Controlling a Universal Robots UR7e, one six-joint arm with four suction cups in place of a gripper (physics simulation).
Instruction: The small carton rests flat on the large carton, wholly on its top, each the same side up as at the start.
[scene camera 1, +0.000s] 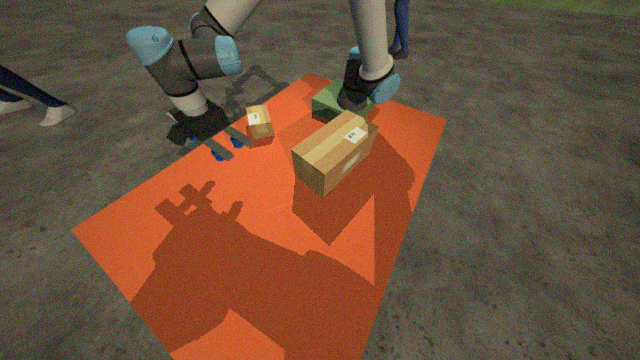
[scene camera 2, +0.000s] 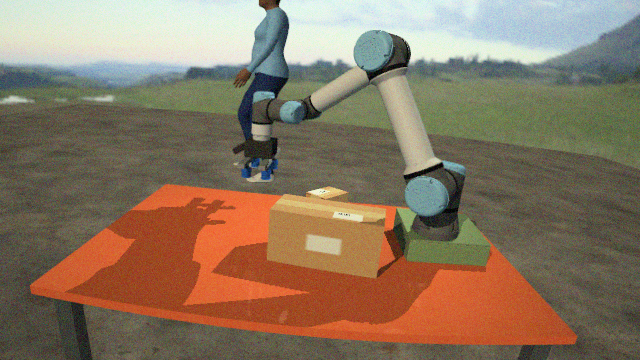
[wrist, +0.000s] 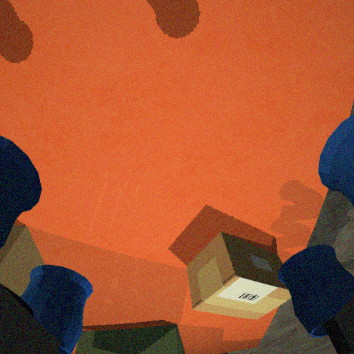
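Observation:
A large carton (scene camera 2: 340, 237) rests on the table; scene camera 1 also shows the large carton (scene camera 1: 322, 160), and the wrist view likewise contains the large carton (wrist: 27, 256). A small carton (scene camera 1: 260, 124) is in view, and the wrist view shows the small carton (wrist: 229, 276) too. The cup of my suction head (wrist: 311, 275) is 30 cm from the middle of the small carton. The suction head holds nothing.

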